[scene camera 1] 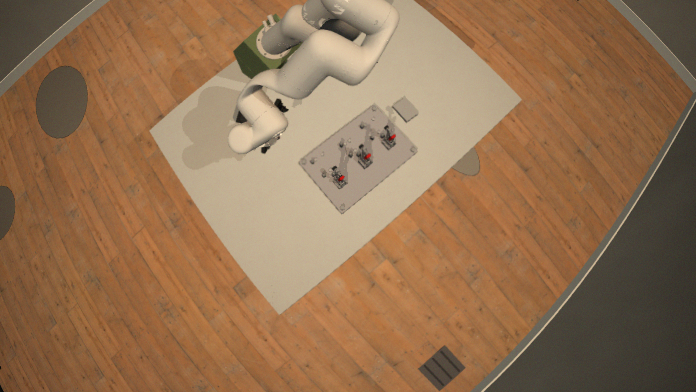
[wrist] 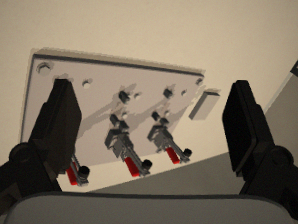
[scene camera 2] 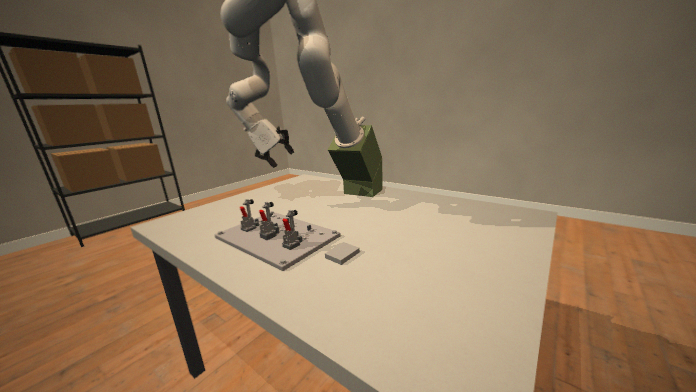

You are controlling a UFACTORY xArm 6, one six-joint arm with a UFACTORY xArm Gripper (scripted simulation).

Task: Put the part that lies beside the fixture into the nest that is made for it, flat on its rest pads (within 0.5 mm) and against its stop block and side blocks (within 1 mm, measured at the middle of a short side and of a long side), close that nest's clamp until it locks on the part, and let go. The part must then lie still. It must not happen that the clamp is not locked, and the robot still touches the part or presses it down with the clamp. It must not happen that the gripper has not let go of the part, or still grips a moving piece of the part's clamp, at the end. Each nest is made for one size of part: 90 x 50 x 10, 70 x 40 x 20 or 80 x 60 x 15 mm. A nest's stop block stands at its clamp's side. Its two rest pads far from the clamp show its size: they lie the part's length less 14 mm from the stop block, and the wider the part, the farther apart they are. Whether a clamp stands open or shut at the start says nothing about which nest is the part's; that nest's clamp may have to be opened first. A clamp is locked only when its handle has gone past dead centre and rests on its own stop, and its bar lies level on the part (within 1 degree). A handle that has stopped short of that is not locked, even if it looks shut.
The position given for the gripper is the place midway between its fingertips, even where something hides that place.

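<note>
Wrist view: the gripper [wrist: 151, 97], a grey fixture plate [wrist: 97, 103]. Scene camera 2: the plate [scene camera 2: 271, 251].
</note>
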